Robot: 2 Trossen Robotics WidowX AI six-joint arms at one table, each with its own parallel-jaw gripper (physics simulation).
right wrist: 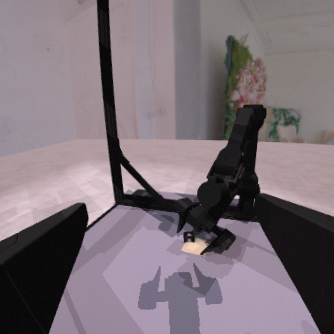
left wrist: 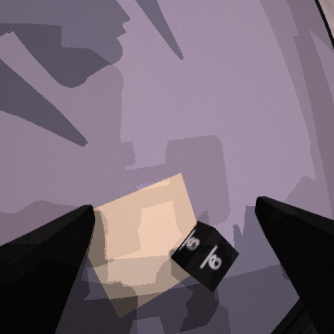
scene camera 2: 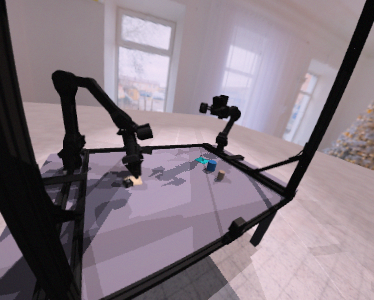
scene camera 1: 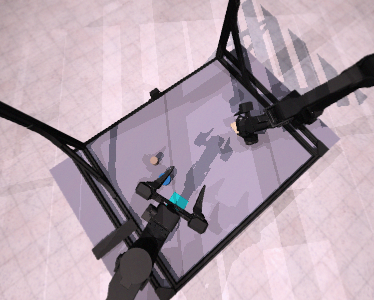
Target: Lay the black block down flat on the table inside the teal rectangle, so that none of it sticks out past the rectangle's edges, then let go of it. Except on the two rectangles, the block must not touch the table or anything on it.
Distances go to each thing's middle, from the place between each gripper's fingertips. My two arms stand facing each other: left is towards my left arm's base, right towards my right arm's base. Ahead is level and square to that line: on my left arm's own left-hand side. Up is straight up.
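Labels:
My right gripper: 34 cm above the tan rectangle (left wrist: 133, 236), 39 cm to the right of it, 4 cm beyond it. Black block (left wrist: 205, 254): 34 cm below my right hand, 42 cm to the left, 7 cm behind.
My left gripper: 20 mm above the tan rectangle, 20 mm short of it, 20 mm to the right of it. Black block: 20 mm below my left hand, 50 mm to the left, 10 mm behind.

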